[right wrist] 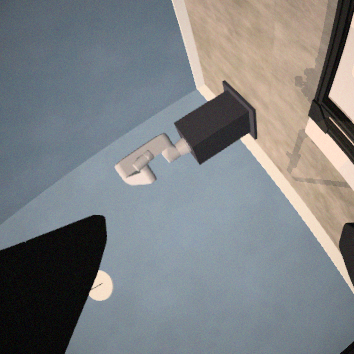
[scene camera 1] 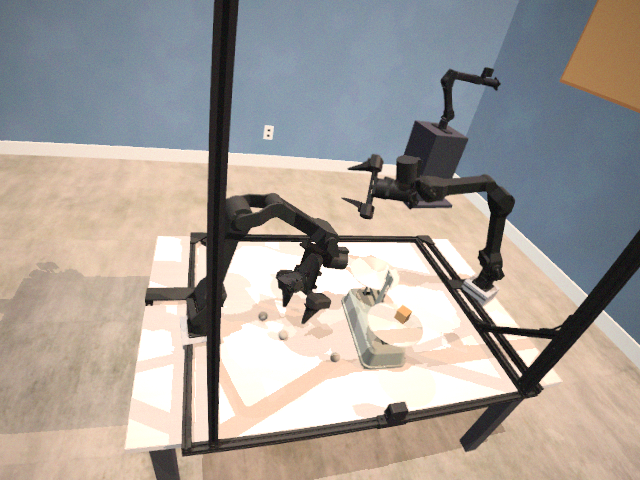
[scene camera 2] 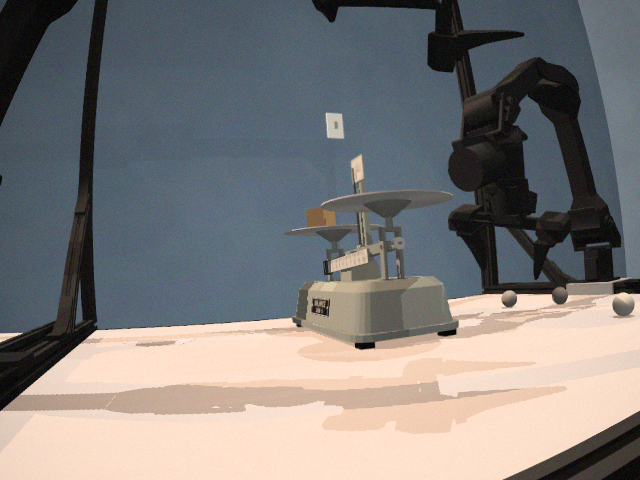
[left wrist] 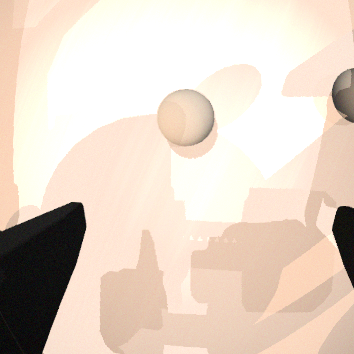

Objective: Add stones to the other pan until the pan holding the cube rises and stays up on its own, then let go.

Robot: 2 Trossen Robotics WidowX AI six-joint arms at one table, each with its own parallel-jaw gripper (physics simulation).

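Pixels of known places: left gripper, fingertip midpoint: [scene camera 1: 293, 315] [scene camera 2: 509, 274] [left wrist: 215, 218]; right gripper, fingertip midpoint: [right wrist: 230, 233] [scene camera 1: 344, 183]; left arm's base, origin of the base link: [scene camera 1: 199, 327] [scene camera 2: 599, 280]; right arm's base, origin of the base link: [scene camera 1: 482, 284].
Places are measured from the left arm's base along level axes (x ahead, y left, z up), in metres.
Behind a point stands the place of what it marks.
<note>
A balance has an orange cube [scene camera 1: 403, 314] {x 0.490, y -0.186, z 0.151 m} [scene camera 2: 319, 217] {x 0.510, y -0.162, z 0.138 m} on its lower pan [scene camera 1: 385, 333] {x 0.429, y -0.213, z 0.123 m} [scene camera 2: 297, 231] {x 0.535, y -0.185, z 0.121 m}. The other pan [scene camera 1: 361, 269] {x 0.469, y 0.018, z 0.134 m} [scene camera 2: 387, 199] {x 0.523, y 0.020, z 0.133 m} is higher, with no stone visible on it. My left gripper [scene camera 1: 294, 313] {x 0.252, y -0.033, z 0.034 m} [scene camera 2: 510, 272] {x 0.252, y -0.033, z 0.034 m} [left wrist: 215, 218] {x 0.252, y -0.033, z 0.034 m} is open and empty, pointing down over the table left of the balance in scene camera 1. A round stone [scene camera 1: 283, 334] {x 0.216, y -0.071, z 0.004 m} [scene camera 2: 509, 298] {x 0.229, y -0.055, z -0.006 m} [left wrist: 185, 117] {x 0.220, y -0.060, z 0.006 m} lies near it, and a darker stone [scene camera 1: 263, 315] {x 0.179, y 0.008, z 0.004 m} [scene camera 2: 559, 295] {x 0.193, y 0.022, z -0.006 m} [left wrist: 345, 95] {x 0.187, y 0.006, z 0.001 m} beside that. Another stone [scene camera 1: 334, 357] {x 0.330, y -0.174, z 0.002 m} lies near the balance. My right gripper [scene camera 1: 346, 183] {x 0.446, y 0.199, z 0.326 m} [right wrist: 230, 233] {x 0.446, y 0.199, z 0.326 m} is open, high up.
In scene camera 2 a stone [scene camera 2: 622, 304] {x 0.305, y 0.183, z -0.006 m} lies at the far right. The balance base [scene camera 1: 382, 357] {x 0.451, y -0.219, z 0.024 m} [scene camera 2: 403, 310] {x 0.521, y 0.032, z 0.014 m} stands right of the stones in scene camera 1. A black frame [scene camera 1: 305, 437] {x 0.191, y -0.347, z -0.028 m} borders the table, with a tall post [scene camera 1: 219, 155] {x -0.010, y -0.317, z 0.640 m} at its left.
</note>
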